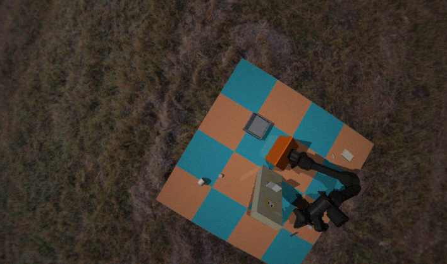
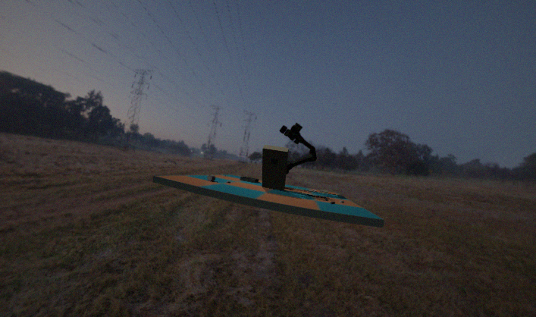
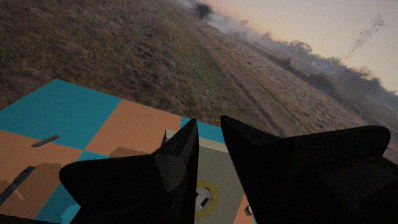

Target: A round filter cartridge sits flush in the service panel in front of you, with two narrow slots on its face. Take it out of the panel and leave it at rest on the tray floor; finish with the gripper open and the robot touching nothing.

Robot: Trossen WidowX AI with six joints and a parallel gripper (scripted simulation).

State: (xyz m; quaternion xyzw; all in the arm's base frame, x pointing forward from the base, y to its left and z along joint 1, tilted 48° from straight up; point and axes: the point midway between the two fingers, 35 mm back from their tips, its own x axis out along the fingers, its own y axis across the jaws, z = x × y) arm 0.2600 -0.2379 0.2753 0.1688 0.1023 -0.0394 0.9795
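The round filter cartridge is 20 cm below my gripper tip, 7 cm to the right of it and 2 cm ahead of it. Round my gripper tip: short dark piece 43 cm below, 35 cm to the left, 23 cm ahead; then grey square tray 42 cm below, 42 cm behind, 31 cm to the right; then service panel 27 cm below, 7 cm to the right, 3 cm behind.
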